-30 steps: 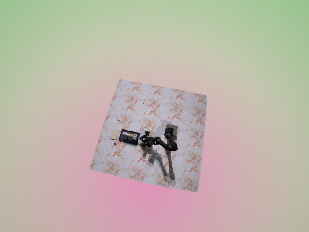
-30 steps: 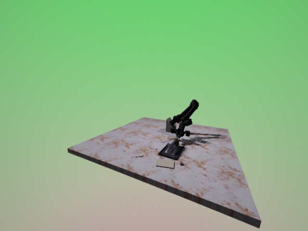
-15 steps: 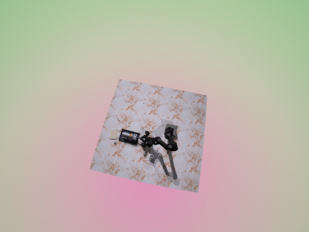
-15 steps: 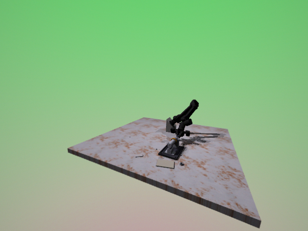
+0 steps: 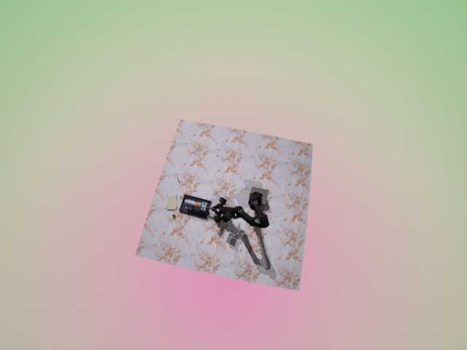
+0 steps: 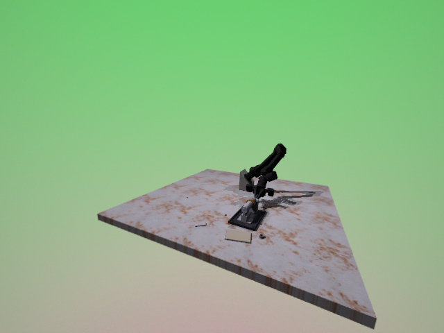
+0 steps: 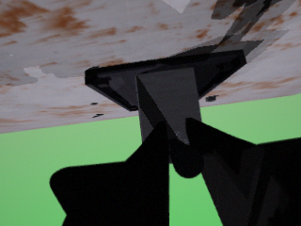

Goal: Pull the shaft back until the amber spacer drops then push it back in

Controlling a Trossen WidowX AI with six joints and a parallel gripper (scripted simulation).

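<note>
The amber spacer lies 11 cm ahead of my gripper tip, 2 cm above it and 1 cm to the left of it. Round my gripper tip: thin dark pin (35 cm ahead, 16 cm to the right, 6 cm below); dark ring (28 cm ahead, 14 cm to the left, 6 cm below); beige card (34 cm ahead, 6 cm below, 4 cm to the left).
</note>
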